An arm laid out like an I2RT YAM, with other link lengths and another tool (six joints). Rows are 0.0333 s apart.
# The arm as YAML. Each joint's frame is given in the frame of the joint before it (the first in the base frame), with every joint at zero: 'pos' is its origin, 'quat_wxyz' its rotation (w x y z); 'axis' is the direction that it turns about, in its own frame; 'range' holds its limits. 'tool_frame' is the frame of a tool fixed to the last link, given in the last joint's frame.
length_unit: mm
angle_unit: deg
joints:
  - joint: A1
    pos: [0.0, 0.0, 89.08]
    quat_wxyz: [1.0, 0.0, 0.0, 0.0]
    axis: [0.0, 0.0, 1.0]
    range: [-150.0, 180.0]
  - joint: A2
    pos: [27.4, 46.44, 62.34]
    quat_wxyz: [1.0, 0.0, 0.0, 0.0]
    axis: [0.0, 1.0, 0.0]
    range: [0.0, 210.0]
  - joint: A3
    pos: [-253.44, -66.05, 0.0]
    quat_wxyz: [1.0, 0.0, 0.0, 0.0]
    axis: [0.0, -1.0, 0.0]
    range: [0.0, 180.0]
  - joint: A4
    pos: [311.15, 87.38, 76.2]
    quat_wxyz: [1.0, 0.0, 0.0, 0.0]
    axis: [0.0, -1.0, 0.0]
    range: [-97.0, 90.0]
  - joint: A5
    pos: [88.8, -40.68, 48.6]
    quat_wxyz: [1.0, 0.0, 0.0, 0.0]
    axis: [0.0, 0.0, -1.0]
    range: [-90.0, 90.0]
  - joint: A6
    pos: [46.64, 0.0, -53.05]
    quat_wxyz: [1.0, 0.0, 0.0, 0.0]
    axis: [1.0, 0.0, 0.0]
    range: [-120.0, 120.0]
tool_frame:
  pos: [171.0, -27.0, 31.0]
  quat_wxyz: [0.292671, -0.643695, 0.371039, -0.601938]
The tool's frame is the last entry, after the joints.
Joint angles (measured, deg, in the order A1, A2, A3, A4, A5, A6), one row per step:
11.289, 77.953, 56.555, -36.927, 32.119, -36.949
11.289, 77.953, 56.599, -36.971, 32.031, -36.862
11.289, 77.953, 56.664, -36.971, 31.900, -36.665
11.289, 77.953, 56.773, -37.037, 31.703, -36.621
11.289, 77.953, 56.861, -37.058, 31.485, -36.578
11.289, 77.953, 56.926, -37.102, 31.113, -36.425
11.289, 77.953, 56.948, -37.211, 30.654, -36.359
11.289, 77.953, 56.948, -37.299, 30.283, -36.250
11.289, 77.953, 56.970, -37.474, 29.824, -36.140
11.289, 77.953, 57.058, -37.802, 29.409, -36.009
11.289, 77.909, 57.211, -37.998, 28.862, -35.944
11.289, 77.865, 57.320, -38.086, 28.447, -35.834
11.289, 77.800, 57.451, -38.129, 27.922, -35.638
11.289, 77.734, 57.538, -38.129, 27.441, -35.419
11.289, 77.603, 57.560, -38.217, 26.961, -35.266
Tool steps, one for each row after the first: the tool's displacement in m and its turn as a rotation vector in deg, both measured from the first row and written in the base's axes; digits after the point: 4 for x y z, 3 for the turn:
0.0001, 0.0002, 0.0001, 0.120, -0.023, -0.017
0.0004, 0.0006, 0.0005, 0.349, -0.150, -0.090
0.0007, 0.0013, 0.0009, 0.546, -0.178, -0.018
0.0011, 0.0021, 0.0012, 0.764, -0.225, 0.066
0.0013, 0.0032, 0.0011, 1.161, -0.248, 0.150
0.0012, 0.0047, 0.0002, 1.563, -0.112, 0.342
0.0010, 0.0058, -0.0007, 1.915, -0.008, 0.456
0.0006, 0.0072, -0.0018, 2.329, 0.175, 0.612
-0.0001, 0.0083, -0.0027, 2.701, 0.428, 0.727
0.0001, 0.0102, -0.0025, 3.194, 0.496, 0.963
0.0003, 0.0115, -0.0021, 3.613, 0.460, 1.099
0.0009, 0.0133, -0.0014, 4.187, 0.323, 1.232
0.0014, 0.0149, -0.0008, 4.737, 0.170, 1.326
0.0013, 0.0164, -0.0006, 5.233, 0.132, 1.465

